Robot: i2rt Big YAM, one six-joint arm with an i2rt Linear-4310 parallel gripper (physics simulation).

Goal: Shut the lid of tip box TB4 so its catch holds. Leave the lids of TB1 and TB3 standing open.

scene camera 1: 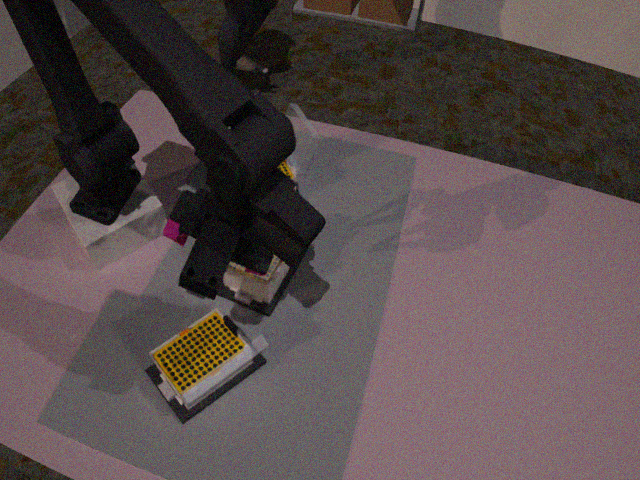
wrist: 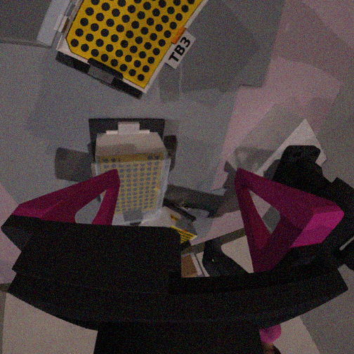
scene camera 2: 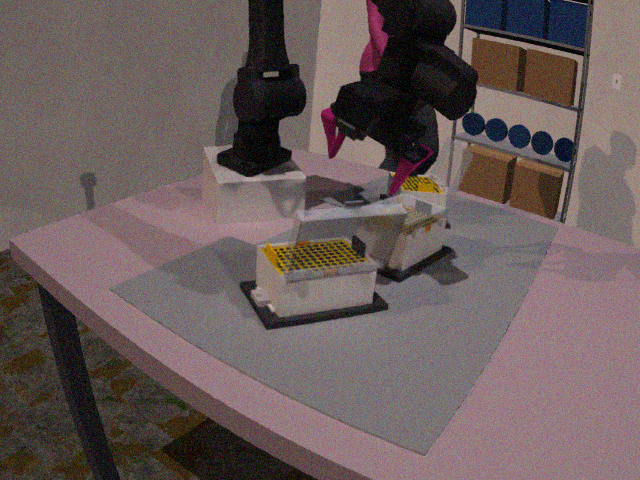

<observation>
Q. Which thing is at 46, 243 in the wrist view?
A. My gripper.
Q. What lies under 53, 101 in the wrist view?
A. A grey mat.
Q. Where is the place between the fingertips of my gripper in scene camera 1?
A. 215, 255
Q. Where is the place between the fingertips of my gripper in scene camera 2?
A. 361, 174
</observation>
